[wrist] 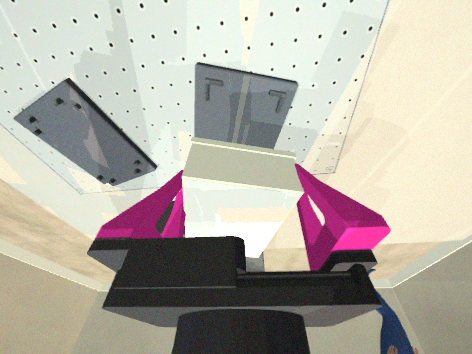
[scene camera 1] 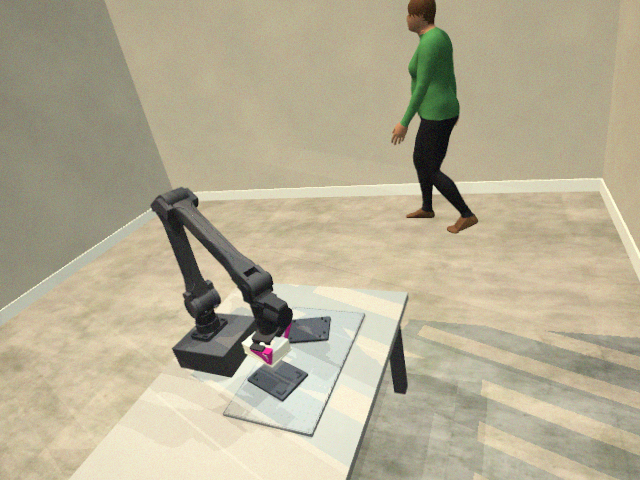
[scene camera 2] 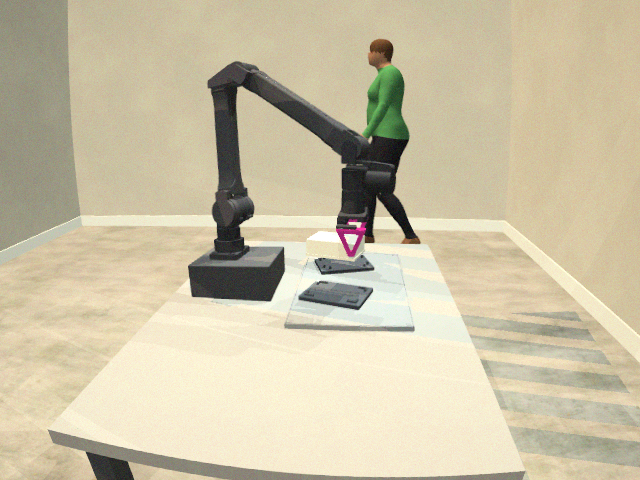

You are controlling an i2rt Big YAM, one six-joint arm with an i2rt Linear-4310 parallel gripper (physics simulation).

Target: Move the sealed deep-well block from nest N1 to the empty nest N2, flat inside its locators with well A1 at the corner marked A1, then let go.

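Where they show: gripper, fingertip midpoint: (wrist: 239,172) (scene camera 1: 277,353) (scene camera 2: 352,250); arm's base, origin of the base link: (scene camera 1: 210,330) (scene camera 2: 230,254).
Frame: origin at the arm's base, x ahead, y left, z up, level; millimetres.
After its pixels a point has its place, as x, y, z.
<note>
The cream deep-well block (scene camera 1: 279,354) {372, -99, 65} (scene camera 2: 321,245) {282, -113, 74} (wrist: 245,161) {373, -95, 63} is held in the air, looking about level. My gripper (scene camera 1: 277,347) {356, -89, 57} (scene camera 2: 353,242) {356, -89, 57} (wrist: 239,172) {356, -89, 57} is shut on it, one magenta finger on each side. The nearer dark nest N1 (scene camera 1: 278,380) {331, -96, -61} (scene camera 2: 336,295) {318, -103, -61} (wrist: 220,112) {353, -62, -61} lies below the block, apart from it, with L-shaped locators; the block hides part of it in the wrist view. The second dark nest, N2 (scene camera 1: 313,330) {341, 147, -62} (scene camera 2: 345,266) {322, 114, -61} (wrist: 90,137) {330, 140, -61}, is empty, turned at another angle, at the left in the wrist view. The A1 marks are too small to read.
Both nests sit on a pale perforated board (scene camera 1: 323,377) {460, -37, -74} (scene camera 2: 390,310) {457, -154, -73} (wrist: 165,30) {442, -17, -73} on the table (scene camera 1: 170,428) {72, -344, -86} (scene camera 2: 289,403) {283, -528, -86}. The arm's black base box (scene camera 1: 214,351) {98, -96, 10} (scene camera 2: 235,276) {55, -116, -18} stands beside the board. A person in green (scene camera 1: 436,77) (scene camera 2: 388,103) is behind the table.
</note>
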